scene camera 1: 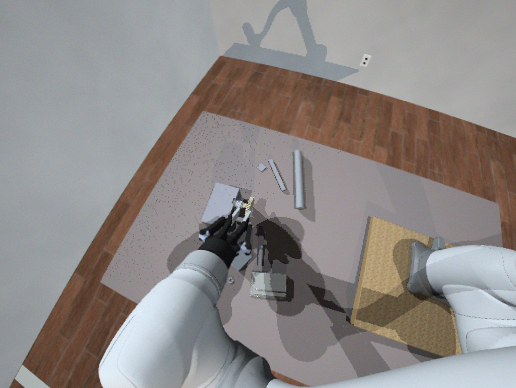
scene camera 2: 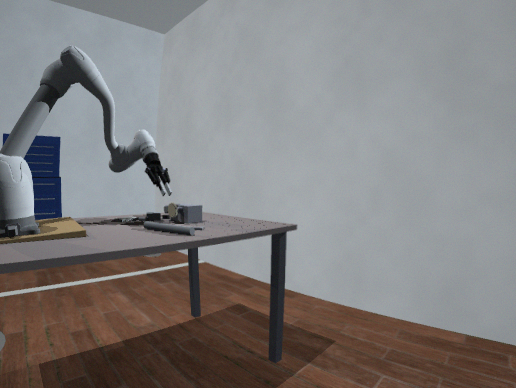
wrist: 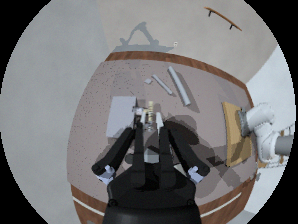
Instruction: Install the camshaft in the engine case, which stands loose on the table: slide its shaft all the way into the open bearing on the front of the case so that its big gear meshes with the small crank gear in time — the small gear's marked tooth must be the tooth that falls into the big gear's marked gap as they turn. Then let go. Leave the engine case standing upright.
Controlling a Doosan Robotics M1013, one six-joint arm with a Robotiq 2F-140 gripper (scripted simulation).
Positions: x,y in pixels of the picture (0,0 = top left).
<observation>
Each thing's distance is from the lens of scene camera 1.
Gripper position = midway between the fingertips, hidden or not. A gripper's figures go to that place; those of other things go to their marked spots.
my gripper (scene camera 1: 243,212): 59 cm
grey engine case (scene camera 1: 224,200): 67 cm
</observation>
